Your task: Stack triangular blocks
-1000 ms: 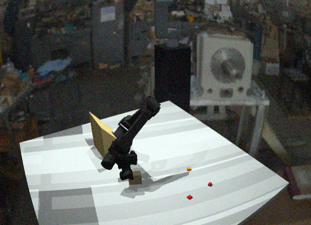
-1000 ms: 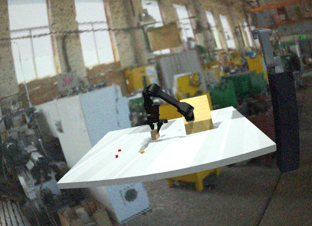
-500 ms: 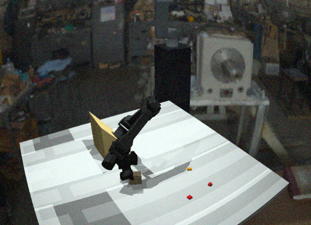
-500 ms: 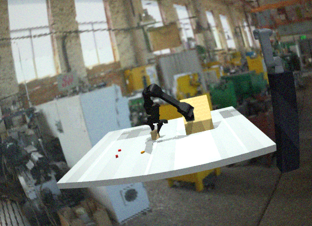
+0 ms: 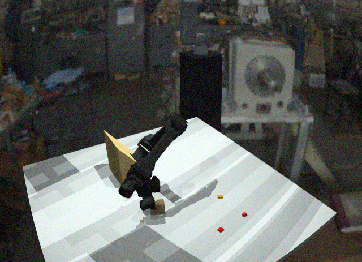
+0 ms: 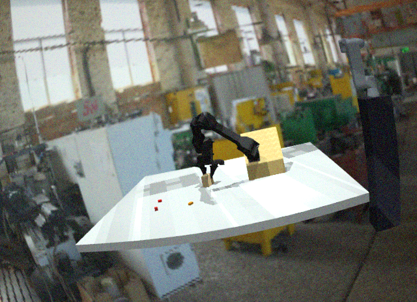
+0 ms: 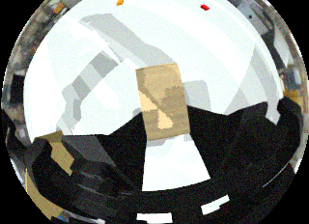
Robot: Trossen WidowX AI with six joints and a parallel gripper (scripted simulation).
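My gripper tip is 10 mm to the left of the small tan triangular block and 10 mm below it. Round my gripper tip: small orange piece: 50 mm ahead, 310 mm to the left, 30 mm below.
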